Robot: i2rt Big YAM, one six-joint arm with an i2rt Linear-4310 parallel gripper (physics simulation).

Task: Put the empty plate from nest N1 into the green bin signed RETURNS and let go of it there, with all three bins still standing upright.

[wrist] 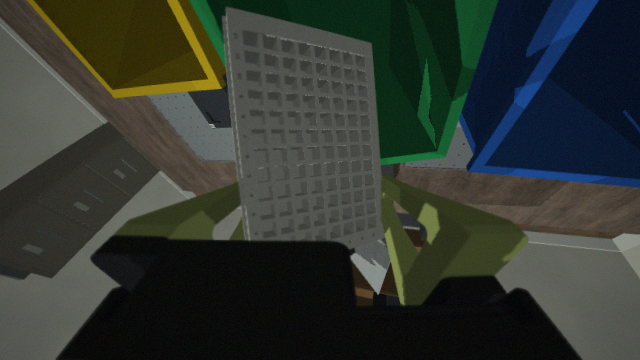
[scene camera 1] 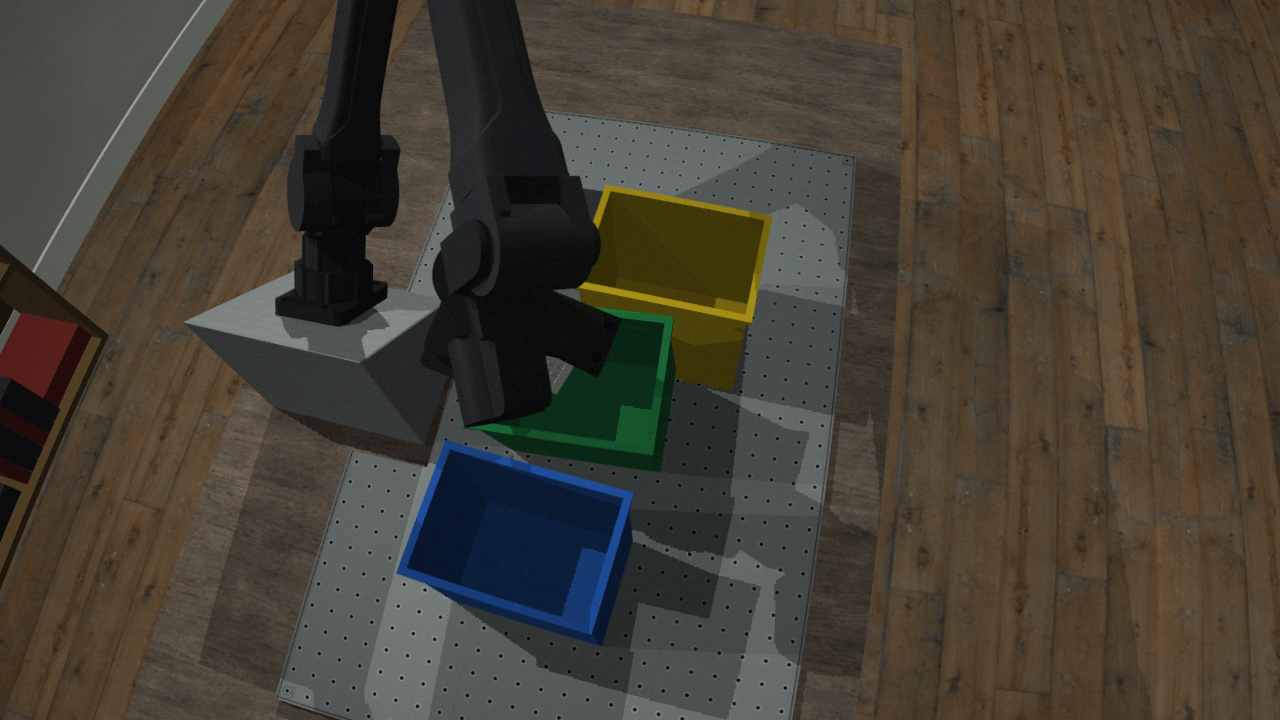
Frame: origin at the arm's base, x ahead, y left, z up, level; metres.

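Where they show: gripper, fingertip midpoint: (wrist: 320, 180); arm's base, link origin: (scene camera 1: 333, 304).
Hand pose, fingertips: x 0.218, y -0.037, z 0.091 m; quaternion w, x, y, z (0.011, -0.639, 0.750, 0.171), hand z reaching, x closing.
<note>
Each offset is from my fingertips to the top centre of the thing. Level surfaces: height alone.
The plate (scene camera 1: 561, 374) (wrist: 307, 130), grey with rows of square wells, is tilted between the fingers of my gripper (scene camera 1: 528, 358) (wrist: 320, 180). The gripper is shut on it; its fingertips are hidden in the scene view. The plate's far end shows against the green bin (scene camera 1: 581, 449) (wrist: 453, 127), at the bin's side nearer the arm base; its height above the rim is unclear. The yellow bin @(dx +0.146, dy +0.137, dz -0.038 m) (scene camera 1: 666, 302) (wrist: 165, 89) and blue bin @(dx +0.062, dy -0.176, dz -0.038 m) (scene camera 1: 537, 467) (wrist: 555, 178) stand on either side. All three bins are upright. The RETURNS sign and nest N1 cannot be made out.
The bins stand on a perforated grey board @(dz -0.218 m) (scene camera 1: 358, 644). A grey block (scene camera 1: 313, 385) bears the arm base at the left. A dark object @(dx -0.003, dy +0.260, dz -0.203 m) (wrist: 212, 107) shows beside the yellow bin in the wrist view. A shelf (scene camera 1: 96, 340) stands at the far left.
</note>
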